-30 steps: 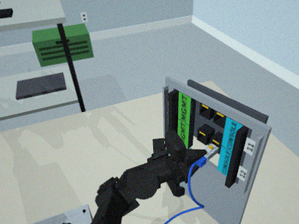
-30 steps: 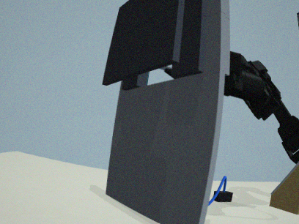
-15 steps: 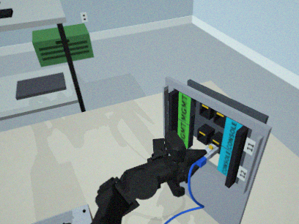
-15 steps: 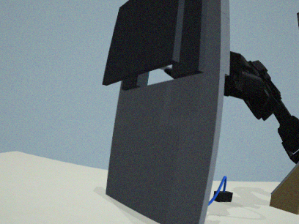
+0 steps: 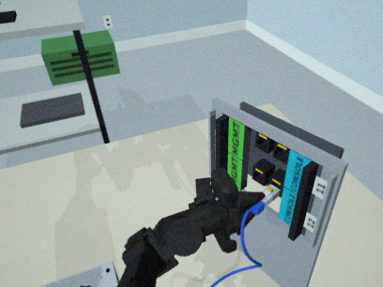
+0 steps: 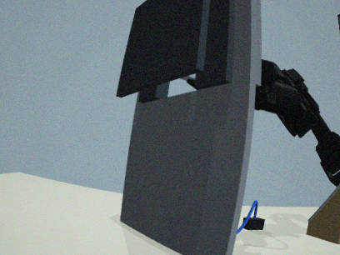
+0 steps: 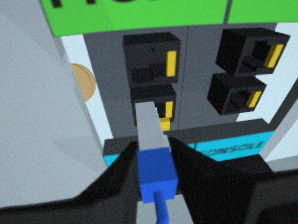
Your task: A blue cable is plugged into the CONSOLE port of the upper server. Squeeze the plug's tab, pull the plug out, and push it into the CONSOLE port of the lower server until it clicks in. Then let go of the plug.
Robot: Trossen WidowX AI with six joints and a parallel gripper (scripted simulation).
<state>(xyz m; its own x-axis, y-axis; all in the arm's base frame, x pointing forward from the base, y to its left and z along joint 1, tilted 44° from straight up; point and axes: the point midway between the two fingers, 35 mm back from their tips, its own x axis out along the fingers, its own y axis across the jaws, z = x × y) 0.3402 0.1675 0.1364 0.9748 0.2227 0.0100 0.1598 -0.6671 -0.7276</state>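
My gripper tip is right at the blue plug. From my gripper tip the other things lie so: small black block (200 mm behind, 150 mm to the right, 250 mm below).
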